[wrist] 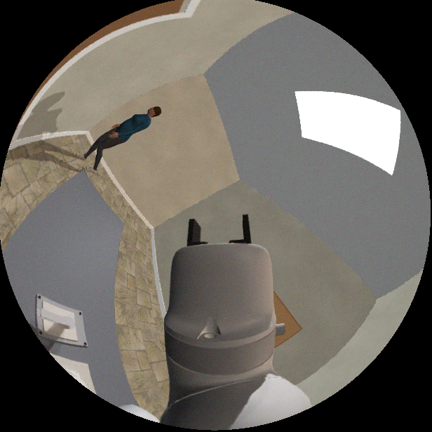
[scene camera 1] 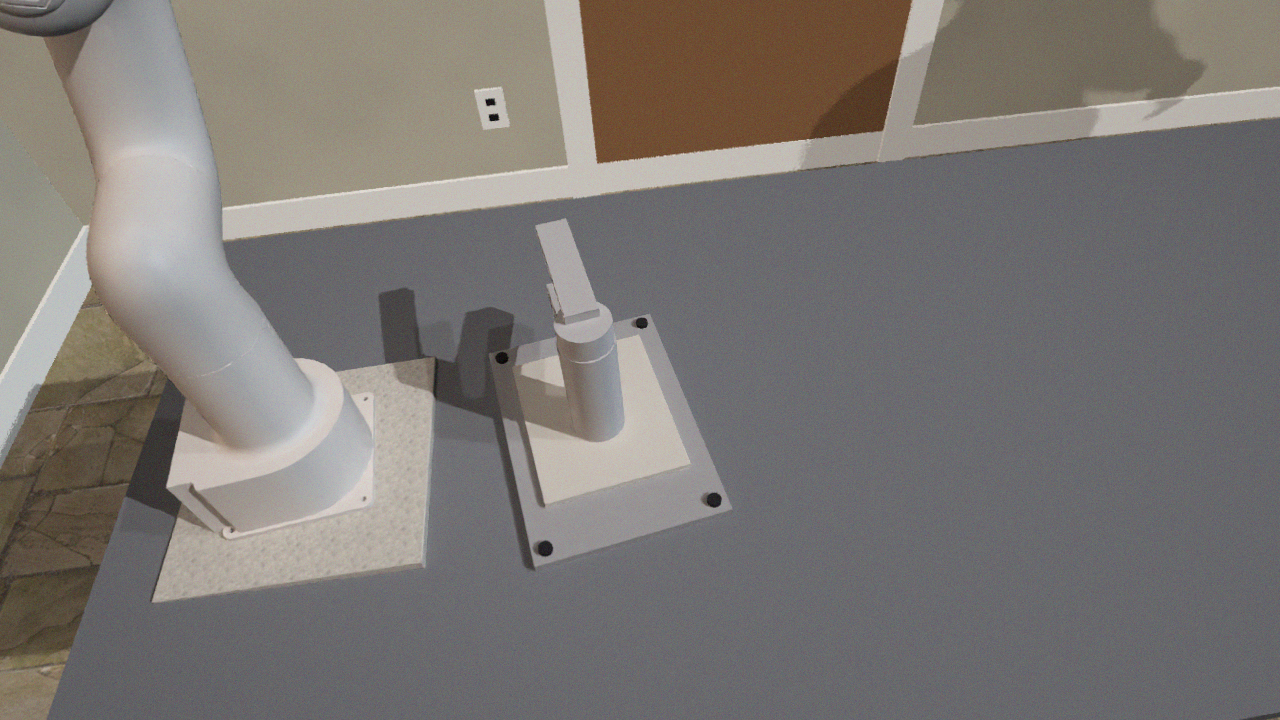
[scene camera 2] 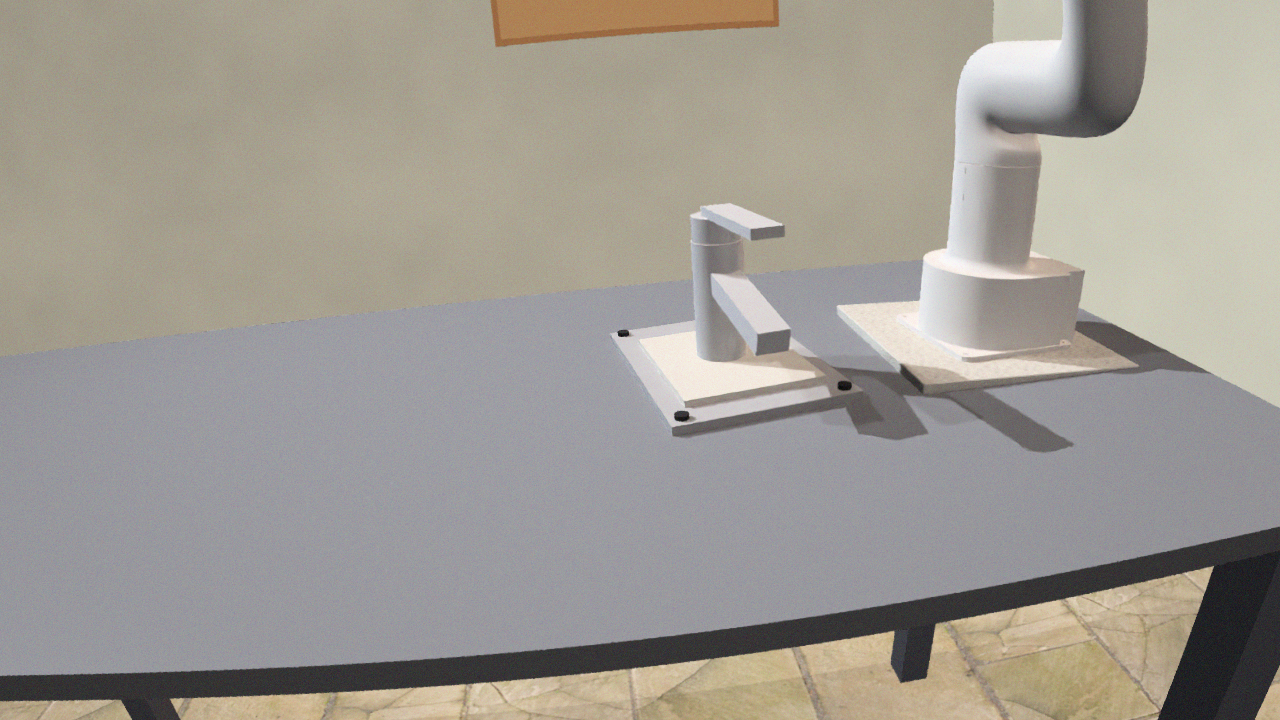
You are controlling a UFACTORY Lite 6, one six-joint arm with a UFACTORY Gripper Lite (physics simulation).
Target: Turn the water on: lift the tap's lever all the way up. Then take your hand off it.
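Places are measured from the arm's base along level axes (x ahead, y left, z up), in centimetres.
Pixels of known places: arm's base, origin of the base link: (scene camera 1: pixel 308 462) (scene camera 2: pixel 977 333).
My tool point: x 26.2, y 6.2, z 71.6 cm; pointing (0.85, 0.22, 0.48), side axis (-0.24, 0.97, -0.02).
Note:
Ahead of a thing's pixels: the offset from my tool point to its top centre. "*": to the spot under its first point. Level surfaces: height alone.
The tap has a grey upright column {* dx +0.4, dy -11.5, dz -63.9 cm} (scene camera 1: pixel 595 394) (scene camera 2: pixel 714 308) on a cream pad over a grey base plate. Its flat lever {dx +0.1, dy -3.2, dz -56.6 cm} (scene camera 1: pixel 567 268) (scene camera 2: pixel 744 221) sits on top of the column and looks close to level. It points the same way as the spout {dx +0.1, dy -2.1, dz -62.3 cm} (scene camera 2: pixel 753 313) below it, which the lever mostly hides in scene camera 1. In the wrist view the tap (wrist: pixel 57 320) is small at the lower left. My gripper (wrist: pixel 219 218) is open, with nothing between its two black fingers. It is well away from the tap and touches no part of it. It does not show in the scene views.
The white arm (scene camera 1: pixel 152 232) (scene camera 2: pixel 998 205) stands on a speckled board (scene camera 1: pixel 393 537) (scene camera 2: pixel 930 380) beside the tap's base plate (scene camera 1: pixel 617 528) (scene camera 2: pixel 657 394). Black screws sit at the plate's corners. A wall runs behind the table {dz -72.2 cm} (scene camera 1: pixel 895 402) (scene camera 2: pixel 358 501). A person (wrist: pixel 131 127) stands beyond the table.

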